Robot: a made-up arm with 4 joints.
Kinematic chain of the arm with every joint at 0, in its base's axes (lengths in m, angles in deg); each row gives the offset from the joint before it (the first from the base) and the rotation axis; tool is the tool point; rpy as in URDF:
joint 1: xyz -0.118 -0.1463 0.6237 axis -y
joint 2: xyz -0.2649 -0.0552 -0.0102 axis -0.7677 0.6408 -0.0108
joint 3: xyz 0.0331 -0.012 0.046 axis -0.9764 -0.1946 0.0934
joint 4: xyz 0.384 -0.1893 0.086 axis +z
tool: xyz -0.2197 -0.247 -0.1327 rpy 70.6 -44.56 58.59
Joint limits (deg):
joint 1: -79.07..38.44
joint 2: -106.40..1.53
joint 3: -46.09..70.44
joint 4: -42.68..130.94
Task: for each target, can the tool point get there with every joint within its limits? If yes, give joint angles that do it. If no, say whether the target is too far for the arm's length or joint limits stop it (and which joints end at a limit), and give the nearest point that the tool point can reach.
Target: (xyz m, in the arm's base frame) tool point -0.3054 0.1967 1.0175
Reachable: no: joint limits stop it (at a limit: joint 1, joint 3, joint 4) | nearest point -0.2089 -0.1670 0.6770 | short by 0.507 m
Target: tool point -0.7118 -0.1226 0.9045
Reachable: no: joint limits stop it (at a limit: joint 1, joint 2, joint 3) | nearest point -0.4534 -0.3636 0.8795 | short by 0.354 m
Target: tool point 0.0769 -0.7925 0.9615
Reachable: yes | joints -27.49 -50.81 52.75 63.83
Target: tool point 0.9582 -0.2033 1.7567
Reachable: no: too far | nearest point 0.3096 -0.3328 1.0739 | short by 0.951 m
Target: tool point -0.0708 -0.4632 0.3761
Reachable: yes | joints 25.97 -31.76 -24.01 -12.18
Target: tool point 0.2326 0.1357 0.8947
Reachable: no: joint limits stop it (at a limit: joint 1, joint 3) | nearest point 0.1315 -0.1535 0.8151 | short by 0.317 m
